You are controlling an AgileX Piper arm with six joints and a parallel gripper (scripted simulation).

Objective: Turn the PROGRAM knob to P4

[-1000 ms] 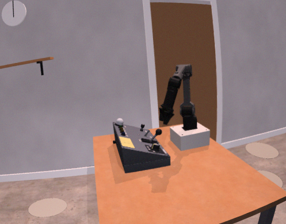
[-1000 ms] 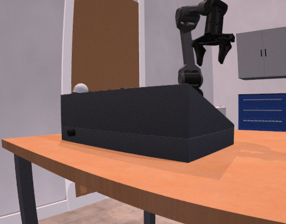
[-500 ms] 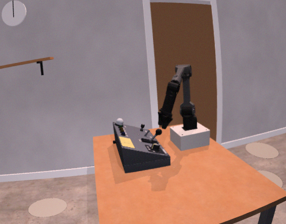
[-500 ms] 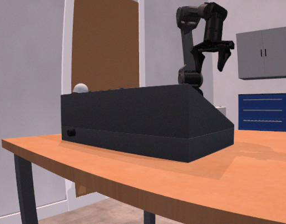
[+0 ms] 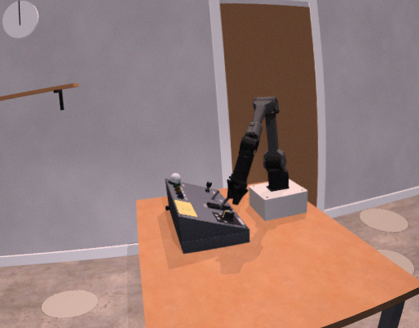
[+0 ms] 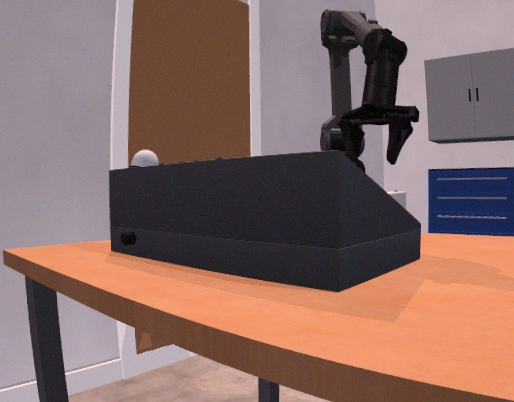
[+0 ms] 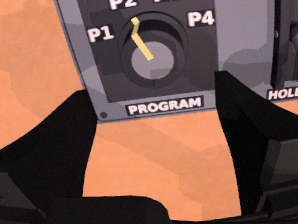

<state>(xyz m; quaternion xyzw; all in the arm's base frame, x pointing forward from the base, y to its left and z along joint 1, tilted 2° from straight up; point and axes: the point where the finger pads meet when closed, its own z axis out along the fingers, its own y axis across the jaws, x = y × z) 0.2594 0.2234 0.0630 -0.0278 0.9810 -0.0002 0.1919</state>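
Now: the program knob 50 mm below my hand, 30 mm ahead of it and 10 mm to the left of it. From my hand the other things lie so: dark console (170 mm to the right, 80 mm below, 60 mm ahead); then check toggle (240 mm to the right, 60 mm below, 30 mm ahead); then black ball-topped lever (120 mm to the right, 40 mm below).
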